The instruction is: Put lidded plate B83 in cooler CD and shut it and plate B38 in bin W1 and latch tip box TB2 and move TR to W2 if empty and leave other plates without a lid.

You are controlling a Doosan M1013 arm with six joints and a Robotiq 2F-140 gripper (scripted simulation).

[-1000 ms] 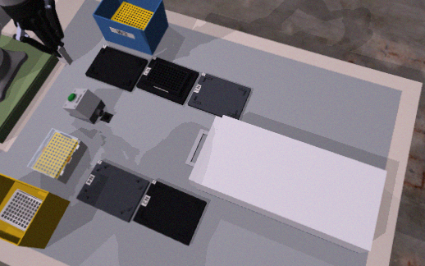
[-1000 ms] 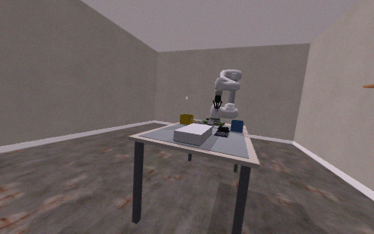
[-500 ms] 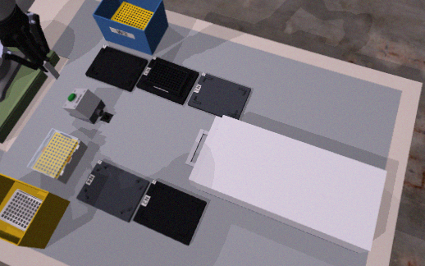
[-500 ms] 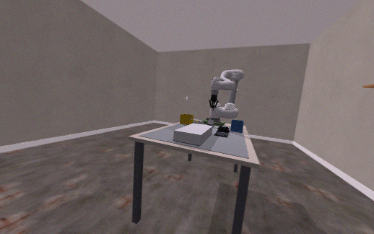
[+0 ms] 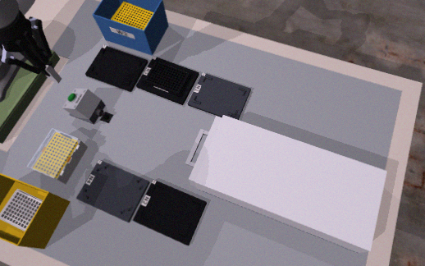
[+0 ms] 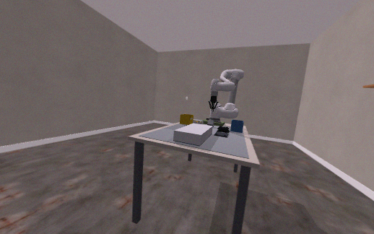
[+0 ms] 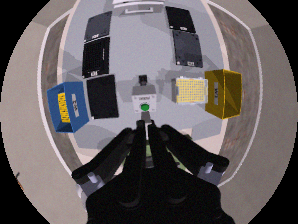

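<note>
Right now my hand is 13 cm above the done key. The rest, counted from my hand: black plate (23 cm ahead, 18 cm below, 15 cm to the left); then black lid park nest (19 cm below, 16 cm to the left, 6 cm ahead); then blue bin W2 (31 cm to the left, 16 cm below, 8 cm ahead).
</note>
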